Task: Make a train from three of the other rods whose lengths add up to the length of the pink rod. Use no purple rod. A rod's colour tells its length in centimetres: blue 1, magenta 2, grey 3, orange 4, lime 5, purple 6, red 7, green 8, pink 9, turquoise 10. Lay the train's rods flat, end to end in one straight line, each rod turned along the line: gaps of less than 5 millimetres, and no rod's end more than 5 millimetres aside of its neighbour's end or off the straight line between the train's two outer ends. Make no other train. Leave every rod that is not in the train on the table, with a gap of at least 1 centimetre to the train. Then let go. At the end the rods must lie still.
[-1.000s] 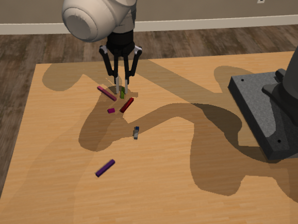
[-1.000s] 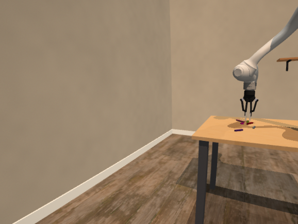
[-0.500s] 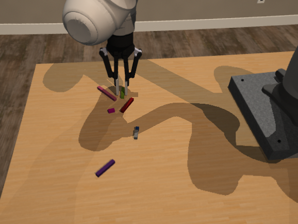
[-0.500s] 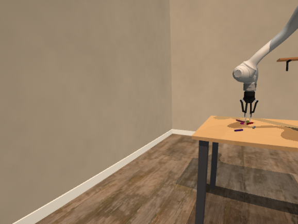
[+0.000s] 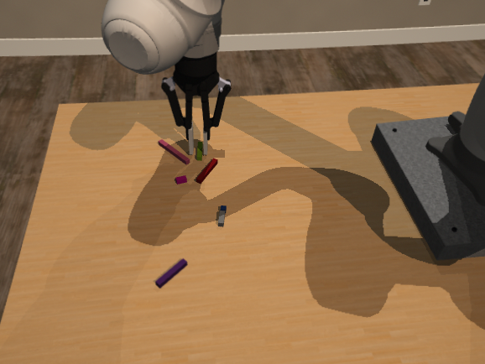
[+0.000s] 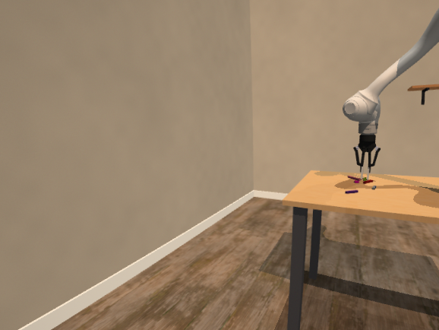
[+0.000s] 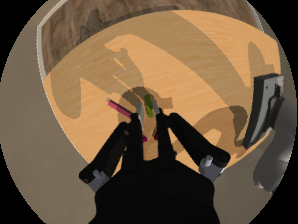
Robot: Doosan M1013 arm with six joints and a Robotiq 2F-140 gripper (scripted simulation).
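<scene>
Now: the lime rod 3 cm below my hand. Round my hand: magenta rod 8 cm to the left, 5 cm ahead, 3 cm below; then red rod 6 cm to the left, 3 cm below; then pink rod 5 cm ahead, 3 cm below, 1 cm to the right.
</scene>
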